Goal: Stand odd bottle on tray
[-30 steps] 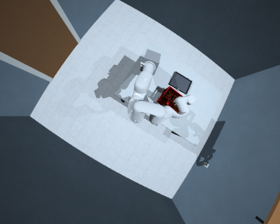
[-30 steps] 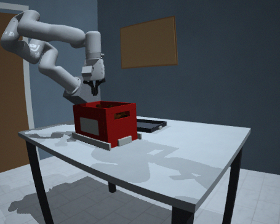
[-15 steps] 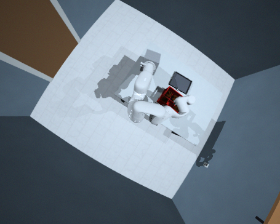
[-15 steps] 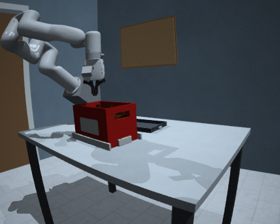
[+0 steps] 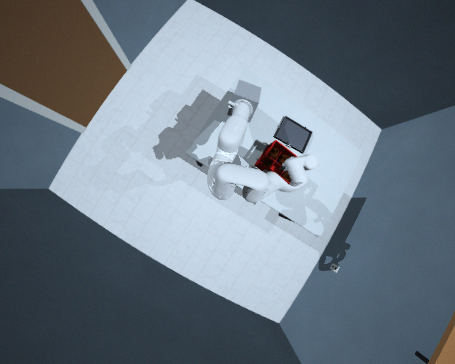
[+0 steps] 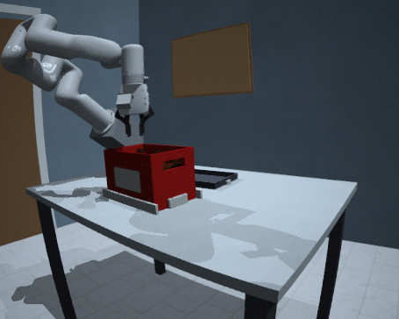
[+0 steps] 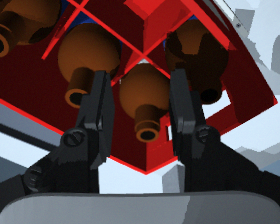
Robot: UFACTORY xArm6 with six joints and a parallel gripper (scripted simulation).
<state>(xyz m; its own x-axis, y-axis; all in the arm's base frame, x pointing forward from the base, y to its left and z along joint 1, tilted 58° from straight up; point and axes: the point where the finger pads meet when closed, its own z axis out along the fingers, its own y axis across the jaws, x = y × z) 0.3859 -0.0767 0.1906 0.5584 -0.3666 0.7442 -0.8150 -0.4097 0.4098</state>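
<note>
Right now my hand is 1 cm short of the red crate, 4 cm to the right of it and 16 cm above it. From my hand the other things lie so: glass bottle (7 cm behind, 10 cm to the left, 15 cm below); then dark tray (5 cm ahead, 33 cm to the left, 23 cm below).
</note>
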